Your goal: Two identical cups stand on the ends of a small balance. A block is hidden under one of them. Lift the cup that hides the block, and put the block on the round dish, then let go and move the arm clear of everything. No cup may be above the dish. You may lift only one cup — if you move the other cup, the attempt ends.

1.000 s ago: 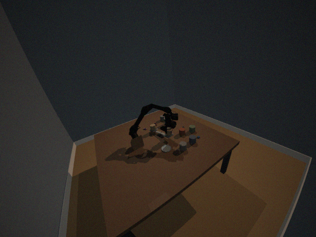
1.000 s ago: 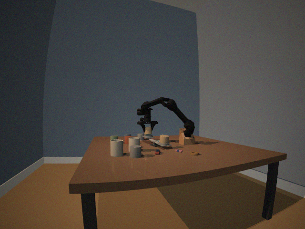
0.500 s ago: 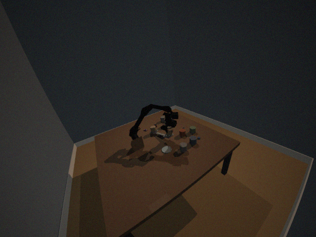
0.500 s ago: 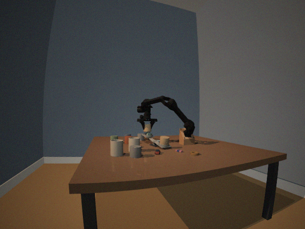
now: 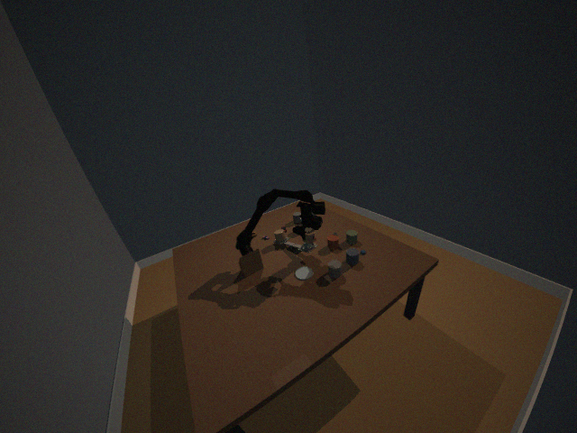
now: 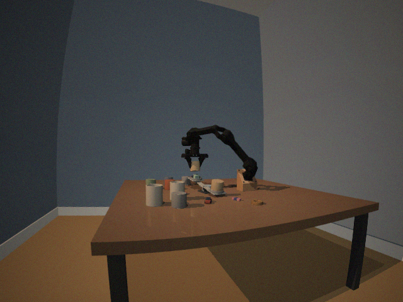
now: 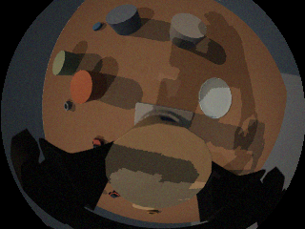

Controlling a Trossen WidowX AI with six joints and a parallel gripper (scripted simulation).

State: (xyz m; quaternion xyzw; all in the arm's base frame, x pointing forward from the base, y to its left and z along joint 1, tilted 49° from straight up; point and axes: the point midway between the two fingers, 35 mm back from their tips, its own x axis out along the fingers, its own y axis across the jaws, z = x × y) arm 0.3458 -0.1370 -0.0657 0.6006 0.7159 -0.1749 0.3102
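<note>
My gripper tip is 60 mm above the pale green block, 10 mm to the right of it and 10 mm past it. The rest, counted from my gripper tip: small grey balance: 130 mm to the left, 120 mm below, 30 mm behind; tan cup: 20 mm to the right, 10 mm above; round dish: 140 mm below, 110 mm behind, 90 mm to the right.
</note>
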